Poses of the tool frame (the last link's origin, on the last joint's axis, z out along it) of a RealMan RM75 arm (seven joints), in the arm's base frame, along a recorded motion.
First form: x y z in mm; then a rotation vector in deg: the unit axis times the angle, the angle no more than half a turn.
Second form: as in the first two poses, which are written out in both.
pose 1, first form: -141.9 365.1 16.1 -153.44 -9.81 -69.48
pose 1, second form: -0.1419 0.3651 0.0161 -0.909 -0.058 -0.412 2.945
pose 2, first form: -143.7 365.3 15.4 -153.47 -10.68 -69.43
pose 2, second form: -0.1437 0.3653 0.0154 -0.909 -0.063 -0.411 2.946
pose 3, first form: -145.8 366.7 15.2 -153.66 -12.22 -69.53
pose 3, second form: -0.1458 0.3667 0.0152 -0.909 -0.072 -0.411 2.951
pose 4, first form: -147.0 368.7 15.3 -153.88 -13.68 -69.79
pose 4, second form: -0.1470 0.3687 0.0153 -0.908 -0.081 -0.412 2.959
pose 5, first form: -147.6 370.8 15.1 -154.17 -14.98 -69.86
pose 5, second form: -0.1476 0.3708 0.0151 -0.907 -0.088 -0.411 2.966
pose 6, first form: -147.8 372.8 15.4 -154.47 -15.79 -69.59
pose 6, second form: -0.1478 0.3728 0.0154 -0.908 -0.093 -0.409 2.970
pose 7, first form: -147.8 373.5 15.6 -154.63 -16.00 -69.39
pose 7, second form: -0.1478 0.3735 0.0156 -0.908 -0.094 -0.408 2.971
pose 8, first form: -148.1 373.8 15.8 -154.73 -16.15 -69.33
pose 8, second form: -0.1481 0.3738 0.0158 -0.908 -0.095 -0.407 2.973
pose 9, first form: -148.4 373.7 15.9 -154.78 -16.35 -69.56
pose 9, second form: -0.1484 0.3737 0.0159 -0.908 -0.096 -0.408 2.975
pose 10, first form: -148.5 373.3 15.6 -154.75 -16.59 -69.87
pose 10, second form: -0.1485 0.3733 0.0156 -0.907 -0.097 -0.410 2.978
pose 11, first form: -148.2 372.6 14.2 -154.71 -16.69 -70.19
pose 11, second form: -0.1482 0.3726 0.0142 -0.906 -0.098 -0.411 2.979
